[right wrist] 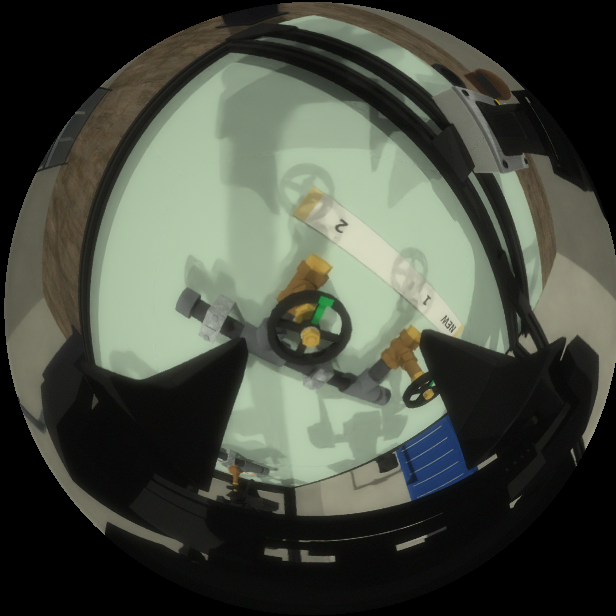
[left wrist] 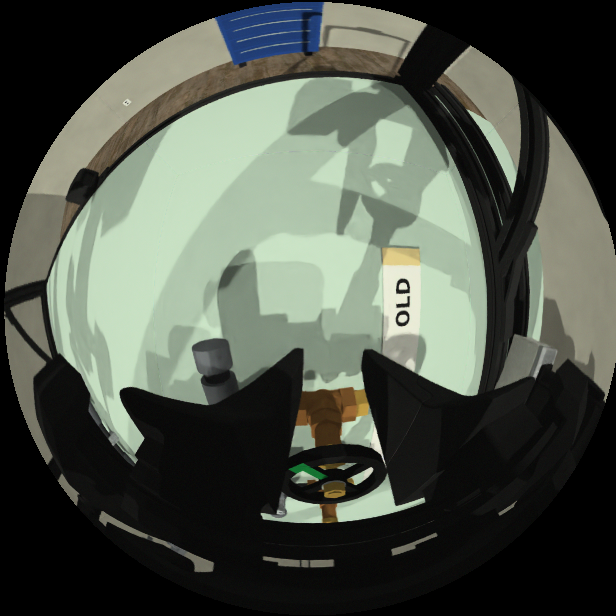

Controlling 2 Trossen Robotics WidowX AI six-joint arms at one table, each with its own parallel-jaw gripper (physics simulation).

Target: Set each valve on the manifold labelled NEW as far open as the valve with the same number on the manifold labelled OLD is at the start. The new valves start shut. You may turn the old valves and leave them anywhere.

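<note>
In the left wrist view my left gripper (left wrist: pixel 332 367) is shut on the black handwheel (left wrist: pixel 330 474) of a valve on the OLD manifold. The wheel sits deep between the fingers, with its green mark (left wrist: pixel 307 472) at the upper left. The brass valve body (left wrist: pixel 327 410) lies just beyond it, and a grey pipe end (left wrist: pixel 212 367) shows to the left. The OLD label strip (left wrist: pixel 402 298) lies to the right. In the right wrist view my right gripper (right wrist: pixel 333 339) is open and empty, hanging above the handwheel of NEW valve 2 (right wrist: pixel 309 333), whose green mark (right wrist: pixel 324 310) points up. The NEW valve 1 handwheel (right wrist: pixel 419 393) is by the right finger.
The NEW label strip (right wrist: pixel 379 261) lies beyond the grey pipe (right wrist: pixel 275 344). A blue rack (right wrist: pixel 433 456) stands off the table; it also shows in the left wrist view (left wrist: pixel 270 31). The arm's black cables (left wrist: pixel 511 218) run along the right.
</note>
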